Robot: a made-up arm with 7 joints.
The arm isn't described. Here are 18 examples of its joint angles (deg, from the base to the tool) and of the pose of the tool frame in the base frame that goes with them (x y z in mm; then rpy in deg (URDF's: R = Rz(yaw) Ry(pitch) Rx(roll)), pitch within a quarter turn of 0, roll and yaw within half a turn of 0).
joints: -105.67 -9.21 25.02 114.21 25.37 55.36 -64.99
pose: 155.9 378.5 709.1 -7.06 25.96 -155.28
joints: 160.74 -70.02 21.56 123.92 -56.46 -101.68 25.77
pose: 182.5 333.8 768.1 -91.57 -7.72 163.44
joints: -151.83 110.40 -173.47 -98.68 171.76 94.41 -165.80
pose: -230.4 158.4 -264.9 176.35 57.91 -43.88
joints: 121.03 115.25 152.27 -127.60 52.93 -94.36 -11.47
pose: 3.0 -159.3 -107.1 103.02 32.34 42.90
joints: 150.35 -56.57 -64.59 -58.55 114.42 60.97 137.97
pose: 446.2 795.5 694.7 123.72 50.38 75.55
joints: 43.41 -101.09 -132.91 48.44 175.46 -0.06 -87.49
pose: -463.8 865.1 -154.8 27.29 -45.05 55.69
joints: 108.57 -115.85 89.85 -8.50 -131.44 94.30 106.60
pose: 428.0 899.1 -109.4 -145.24 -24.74 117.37
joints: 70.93 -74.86 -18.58 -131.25 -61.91 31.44 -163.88
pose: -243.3 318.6 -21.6 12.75 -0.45 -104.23
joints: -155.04 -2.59 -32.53 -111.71 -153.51 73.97 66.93
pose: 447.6 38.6 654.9 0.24 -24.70 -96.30
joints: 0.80 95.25 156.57 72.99 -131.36 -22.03 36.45
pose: 808.4 -197.7 752.1 173.75 7.94 -83.79
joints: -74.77 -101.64 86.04 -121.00 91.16 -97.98 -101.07
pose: -471.2 -284.1 280.1 172.06 14.95 -125.71
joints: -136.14 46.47 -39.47 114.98 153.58 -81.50 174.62
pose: -504.2 125.1 332.5 -63.13 -55.07 12.41
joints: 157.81 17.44 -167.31 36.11 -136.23 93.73 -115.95
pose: -101.6 -24.2 1367.2 -105.60 -35.44 -114.70
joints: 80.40 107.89 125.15 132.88 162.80 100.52 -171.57
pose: -227.6 -498.1 440.6 113.11 -49.76 156.84
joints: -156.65 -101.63 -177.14 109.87 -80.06 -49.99 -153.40
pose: 278.5 -235.1 -273.1 -52.20 -18.96 -52.83
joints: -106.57 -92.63 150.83 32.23 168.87 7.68 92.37
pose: 444.8 -1014.9 -7.2 -58.86 -35.97 8.53
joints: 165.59 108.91 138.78 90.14 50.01 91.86 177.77
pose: -705.4 74.4 515.5 -169.30 -47.70 127.16
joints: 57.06 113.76 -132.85 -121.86 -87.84 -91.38 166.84
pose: -74.6 -291.2 -168.7 49.74 -9.46 -26.08
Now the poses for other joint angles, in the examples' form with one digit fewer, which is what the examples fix.
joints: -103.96 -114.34 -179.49 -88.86 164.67 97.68 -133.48
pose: 138 -667 501 -111.0 -35.2 -137.6
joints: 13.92 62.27 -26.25 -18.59 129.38 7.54 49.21
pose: 897 -350 986 145.7 -32.3 -163.8
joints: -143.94 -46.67 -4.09 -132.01 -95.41 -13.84 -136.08
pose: 430 -206 177 -12.7 -11.3 96.6
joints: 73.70 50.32 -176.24 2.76 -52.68 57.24 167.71
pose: 179 -813 1100 -148.3 -24.5 -37.2
